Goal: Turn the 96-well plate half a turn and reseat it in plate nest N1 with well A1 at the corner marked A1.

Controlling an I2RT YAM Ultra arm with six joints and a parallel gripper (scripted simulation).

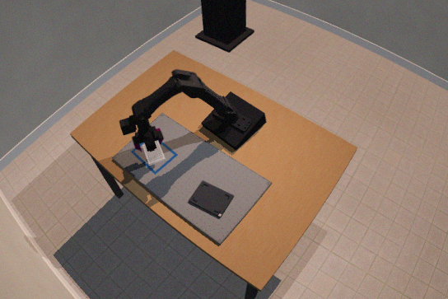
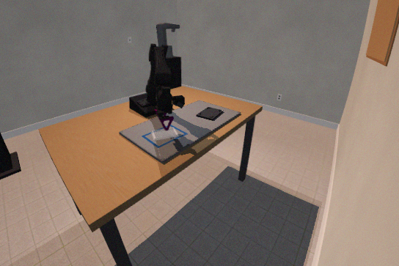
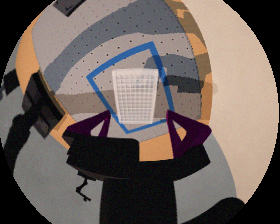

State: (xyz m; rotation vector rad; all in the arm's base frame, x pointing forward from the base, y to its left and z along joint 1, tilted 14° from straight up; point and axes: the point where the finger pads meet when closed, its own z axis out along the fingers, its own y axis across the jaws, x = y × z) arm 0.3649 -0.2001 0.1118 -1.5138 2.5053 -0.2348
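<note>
Right now the white 96-well plate is 60 mm below my hand and 10 mm behind it. The rest, counted from my hand: white A1 label: 470 mm to the left, 60 mm ahead, 50 mm below; then dark plate nest N1: 380 mm to the left, 60 mm below, 20 mm ahead.
</note>
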